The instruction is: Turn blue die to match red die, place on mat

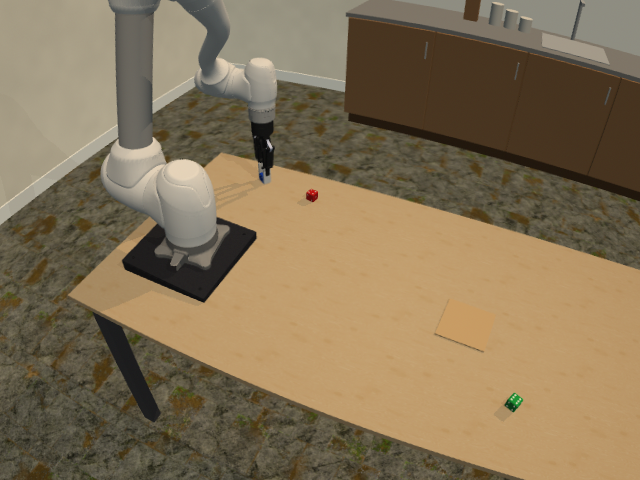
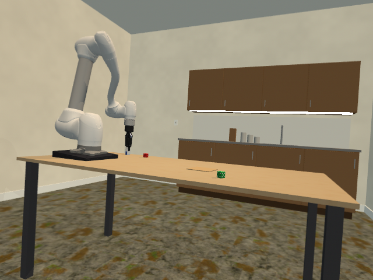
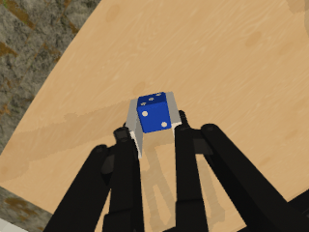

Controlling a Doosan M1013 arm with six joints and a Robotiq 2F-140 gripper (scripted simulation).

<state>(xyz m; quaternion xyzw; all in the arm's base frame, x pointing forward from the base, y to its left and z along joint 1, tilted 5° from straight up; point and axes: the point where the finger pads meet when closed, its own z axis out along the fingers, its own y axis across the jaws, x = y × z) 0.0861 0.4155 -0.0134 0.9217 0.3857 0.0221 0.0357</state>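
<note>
Now: the mat 730 mm ahead of my hand, 500 mm to the right of it and 30 mm below it. Round my hand: green die: 860 mm ahead, 730 mm to the right, 20 mm below; then blue die: 20 mm below; then red die: 190 mm ahead, 70 mm to the right, 20 mm below.
</note>
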